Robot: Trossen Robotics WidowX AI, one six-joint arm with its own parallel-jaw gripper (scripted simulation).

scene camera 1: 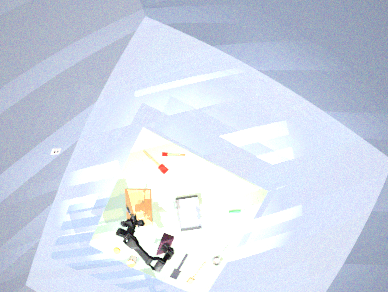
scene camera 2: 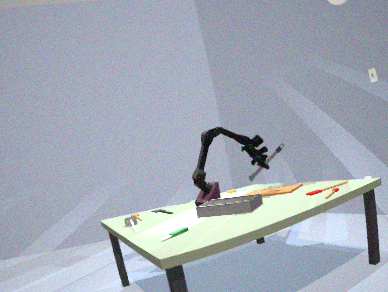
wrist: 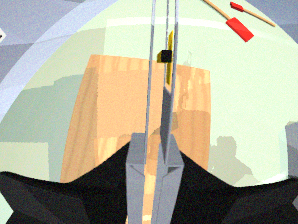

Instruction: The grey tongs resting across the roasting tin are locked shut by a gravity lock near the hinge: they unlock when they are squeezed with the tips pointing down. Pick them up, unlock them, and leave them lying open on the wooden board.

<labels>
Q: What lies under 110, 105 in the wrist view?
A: A wooden board.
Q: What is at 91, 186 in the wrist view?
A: My gripper.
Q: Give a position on a grey roasting tin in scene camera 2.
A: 241, 204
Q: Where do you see a grey roasting tin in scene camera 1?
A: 188, 208
</labels>
